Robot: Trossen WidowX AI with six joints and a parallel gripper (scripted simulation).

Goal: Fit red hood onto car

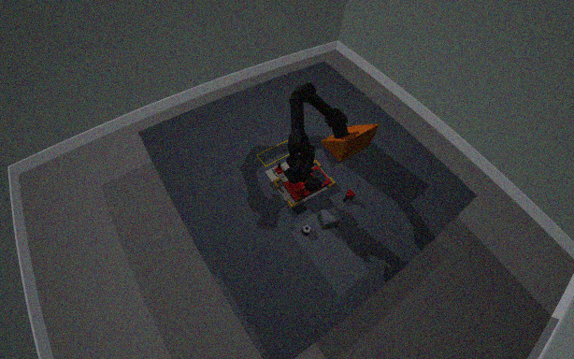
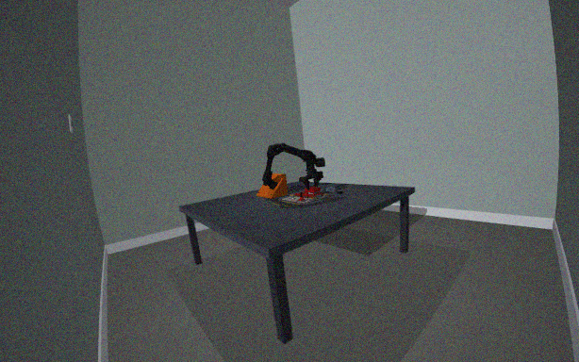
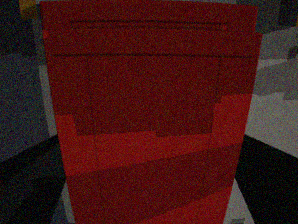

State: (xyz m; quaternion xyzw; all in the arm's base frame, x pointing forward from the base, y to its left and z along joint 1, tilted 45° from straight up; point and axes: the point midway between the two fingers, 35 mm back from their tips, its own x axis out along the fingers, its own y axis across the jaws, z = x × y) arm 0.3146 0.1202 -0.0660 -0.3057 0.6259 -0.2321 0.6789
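Right now the red hood is right at my gripper tip. The rest, counted from my gripper tip: grey engine block: 30 mm below.
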